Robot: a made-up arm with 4 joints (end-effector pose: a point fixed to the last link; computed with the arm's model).
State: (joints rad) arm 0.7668 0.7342 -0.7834 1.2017
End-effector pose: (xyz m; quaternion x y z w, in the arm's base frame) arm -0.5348 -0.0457 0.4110 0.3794 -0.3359 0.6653 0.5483
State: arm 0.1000 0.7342 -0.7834 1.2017
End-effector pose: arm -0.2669 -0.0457 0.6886 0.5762 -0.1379 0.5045 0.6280
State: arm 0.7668 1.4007 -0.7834 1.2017
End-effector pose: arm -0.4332 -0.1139 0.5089 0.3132 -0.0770 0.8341 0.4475
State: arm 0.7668 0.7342 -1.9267 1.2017
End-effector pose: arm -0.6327 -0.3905 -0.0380 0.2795 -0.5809 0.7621 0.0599
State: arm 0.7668 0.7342 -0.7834 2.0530
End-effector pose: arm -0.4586 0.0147 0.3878 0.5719 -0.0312 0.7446 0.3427
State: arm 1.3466 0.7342 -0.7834 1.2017
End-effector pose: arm -0.5833 -0.0457 0.0774 0.1734 -0.4786 0.7460 0.4294
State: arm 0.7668 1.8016 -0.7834 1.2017
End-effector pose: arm -0.3647 -0.1060 0.5748 0.2562 0.0847 0.8922 0.3622
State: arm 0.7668 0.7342 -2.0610 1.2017
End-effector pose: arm -0.6059 -0.4121 -0.1004 -0.2609 0.5986 -0.7574 0.0020
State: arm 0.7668 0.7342 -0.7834 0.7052
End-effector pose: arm -0.5939 -0.0500 0.4058 0.2331 -0.4890 0.5624 0.6247
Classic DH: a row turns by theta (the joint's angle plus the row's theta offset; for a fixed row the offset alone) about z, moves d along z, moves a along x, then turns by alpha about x. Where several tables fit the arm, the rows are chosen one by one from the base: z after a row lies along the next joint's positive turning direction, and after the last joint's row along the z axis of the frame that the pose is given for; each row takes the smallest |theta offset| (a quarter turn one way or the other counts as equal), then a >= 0, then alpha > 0; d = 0 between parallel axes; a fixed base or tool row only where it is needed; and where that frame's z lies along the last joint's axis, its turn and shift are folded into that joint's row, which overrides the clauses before.
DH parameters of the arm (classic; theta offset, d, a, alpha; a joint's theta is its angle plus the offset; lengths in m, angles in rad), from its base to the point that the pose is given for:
base (fixed): 0 0.163 0 1.5708
joint 1: 0 -0.124 -0.044 -1.5708
joint 2: 0 0.022 -0.298 -1.5708
joint 3: -1.5708 0.105 0.304 -1.5708
joint 4: 1.5708 0.414 0.016 1.5708
tool (fixed): 1.5708 0.12 0 0

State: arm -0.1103 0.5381 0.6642 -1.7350
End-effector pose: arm 0.0233 0.4272 0.1636 -0.7278 0.0404 0.4430 0.5219
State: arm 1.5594 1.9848 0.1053 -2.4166
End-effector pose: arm -0.2052 0.1707 -0.1139 0.6015 0.6559 0.1399 0.4341
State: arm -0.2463 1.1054 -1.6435 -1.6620
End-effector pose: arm -0.4149 -0.3432 0.6926 -0.1945 -0.5962 -0.1970 0.7536
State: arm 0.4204 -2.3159 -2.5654 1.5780
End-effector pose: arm 0.4433 0.7233 0.3686 -0.5447 -0.5925 -0.0246 0.5930
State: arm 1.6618 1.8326 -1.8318 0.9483
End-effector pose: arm -0.3414 -0.6034 0.2853 -0.0113 0.1723 -0.9769 0.1256
